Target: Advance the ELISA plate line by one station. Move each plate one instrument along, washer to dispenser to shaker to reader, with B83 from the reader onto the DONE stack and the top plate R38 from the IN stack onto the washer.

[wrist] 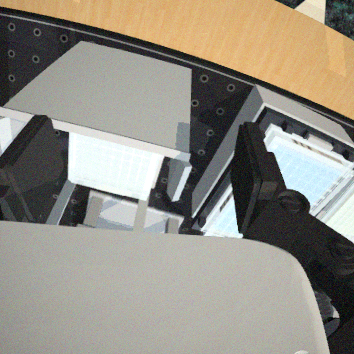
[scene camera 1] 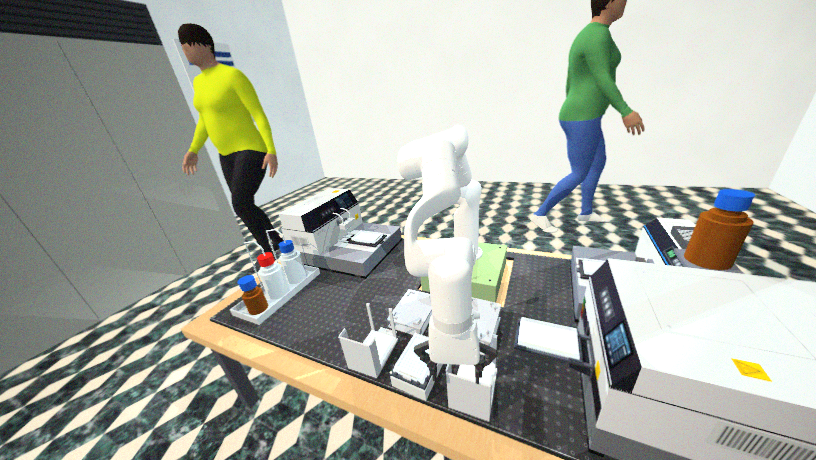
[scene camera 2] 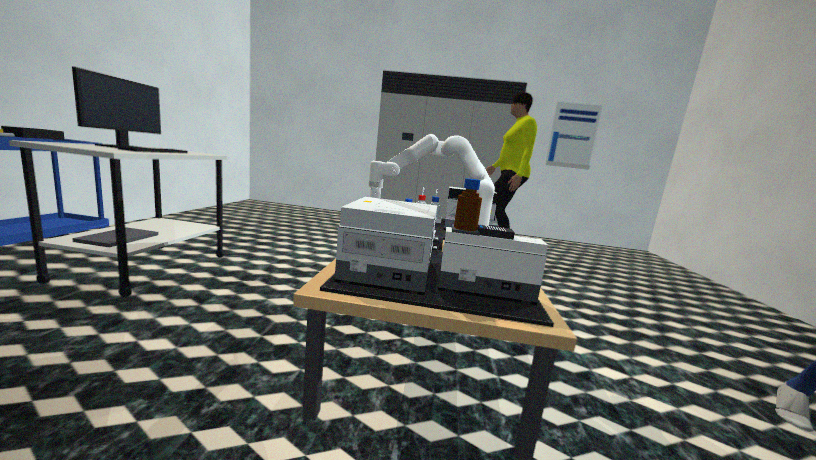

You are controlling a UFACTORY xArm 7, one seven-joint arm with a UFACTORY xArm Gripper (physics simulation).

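Places are measured from the arm's base along level axes (x ahead, y left, z up), in metres.
Pixels of known places: gripper, fingertip midpoint: [wrist: 143, 143] [scene camera 1: 455, 376].
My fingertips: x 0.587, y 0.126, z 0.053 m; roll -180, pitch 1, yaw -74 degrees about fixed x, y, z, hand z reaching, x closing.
For each thing: its top centre in the pictures, then the offset to it from my fingertips. "pt": a spot on its surface instead.
- grey-walled stack holder at its top centre: [wrist: 80, 224] [scene camera 1: 474, 353] 0.024 m left, 0.073 m back, 0.000 m up
- second stack holder at its top centre: [scene camera 1: 367, 322] 0.277 m right, 0.074 m back, 0.000 m up
- low white box at a spot on its surface: [wrist: 230, 145] pt 0.075 m right, 0.046 m back, 0.099 m down
- bottle tray at a spot on its surface: [scene camera 1: 311, 275] pt 0.745 m right, 0.314 m back, 0.104 m down
- large instrument at its top centre: [scene camera 1: 735, 318] [scene camera 2: 395, 205] 0.463 m left, 0.187 m back, 0.143 m up
- brown bottle at a spot on its surface: [scene camera 1: 718, 237] pt 0.509 m left, 0.428 m back, 0.188 m up
My gripper [scene camera 1: 457, 368] [wrist: 143, 143] is open and empty, pointing down above a grey-walled stack holder [scene camera 1: 469, 395] [wrist: 110, 92]. A white plate [wrist: 115, 165] shows inside that holder in the wrist view, between the fingers. A second stack holder [scene camera 1: 361, 353] with upright posts stands to the left. Between them, a low white box [scene camera 1: 412, 386] [wrist: 230, 145] bears a plate [scene camera 1: 413, 366] [wrist: 307, 167]; one finger hangs over it in the wrist view. Another plate [scene camera 1: 366, 236] sits on the instrument at the far left. A white plate [scene camera 1: 549, 337] lies on the carrier before the large right-hand instrument. Plate labels are unreadable.
The left instrument [scene camera 1: 320, 212], bottle tray [scene camera 1: 311, 275], green base block [scene camera 1: 492, 271] and two low white units [scene camera 1: 410, 310] [scene camera 1: 486, 320] surround the arm. The large instrument [scene camera 1: 691, 337] [scene camera 2: 385, 251] and a brown bottle [scene camera 1: 718, 237] [scene camera 2: 468, 210] stand right. Two people stand beyond the table.
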